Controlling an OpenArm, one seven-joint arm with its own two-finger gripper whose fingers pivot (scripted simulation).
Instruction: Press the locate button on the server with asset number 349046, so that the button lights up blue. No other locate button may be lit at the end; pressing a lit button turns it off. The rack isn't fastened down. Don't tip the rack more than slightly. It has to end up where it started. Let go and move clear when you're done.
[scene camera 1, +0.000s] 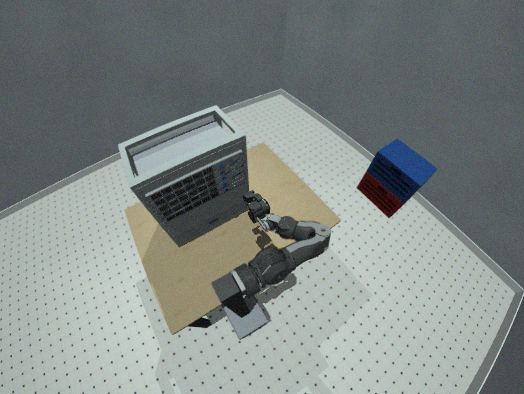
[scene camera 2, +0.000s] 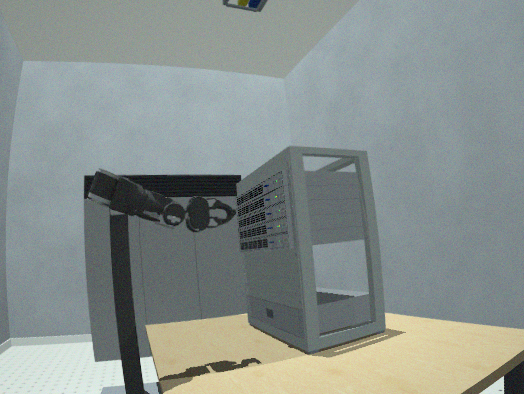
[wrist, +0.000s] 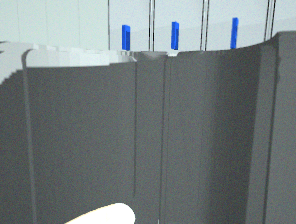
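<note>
My gripper (scene camera 2: 233, 212) is visible, and the wrist view shows it as well, at (wrist: 180, 162).
</note>
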